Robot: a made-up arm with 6 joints.
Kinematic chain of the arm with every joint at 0, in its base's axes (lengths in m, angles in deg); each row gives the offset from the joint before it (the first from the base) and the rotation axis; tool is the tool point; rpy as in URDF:
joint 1: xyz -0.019 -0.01 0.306 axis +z
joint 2: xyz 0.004 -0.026 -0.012 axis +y
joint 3: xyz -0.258 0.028 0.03 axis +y
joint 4: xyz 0.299 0.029 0.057 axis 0.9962 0 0.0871
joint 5: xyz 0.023 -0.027 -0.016 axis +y
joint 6: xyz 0.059 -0.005 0.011 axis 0.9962 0 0.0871
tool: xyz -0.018 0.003 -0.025 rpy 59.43 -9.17 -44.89
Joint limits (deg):
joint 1: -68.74..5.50
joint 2: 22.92..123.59
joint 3: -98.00..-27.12
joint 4: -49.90..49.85
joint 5: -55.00..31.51
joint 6: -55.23..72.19
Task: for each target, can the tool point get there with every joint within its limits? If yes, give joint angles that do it. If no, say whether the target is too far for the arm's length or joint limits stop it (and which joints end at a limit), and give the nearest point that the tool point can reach.
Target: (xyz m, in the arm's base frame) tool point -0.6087 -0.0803 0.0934
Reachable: no: joint limits stop it (at a limit: joint 1, joint 2, joint 3, joint 5, joint 6) | nearest point 0.0124 -0.1694 0.1396 | short by 0.629 m
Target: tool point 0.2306 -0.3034 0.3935
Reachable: yes | joints -51.09 94.52 -60.90 10.51 -39.78 17.07
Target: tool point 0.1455 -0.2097 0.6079
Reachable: yes | joints -52.77 60.67 -66.68 -18.16 9.50 51.47
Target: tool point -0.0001 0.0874 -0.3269
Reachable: no: joint limits stop it (at a limit: joint 1, joint 2, joint 3, joint 4) | nearest point 0.1239 0.0332 0.1267 | short by 0.473 m
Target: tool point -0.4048 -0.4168 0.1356
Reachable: no: joint limits stop it (at a limit: joint 1, joint 2, joint 5, joint 6) | nearest point 0.0324 -0.2450 0.1442 | short by 0.470 m
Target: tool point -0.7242 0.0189 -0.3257
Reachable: no: too far | nearest point 0.0135 -0.1635 0.1397 | short by 0.891 m
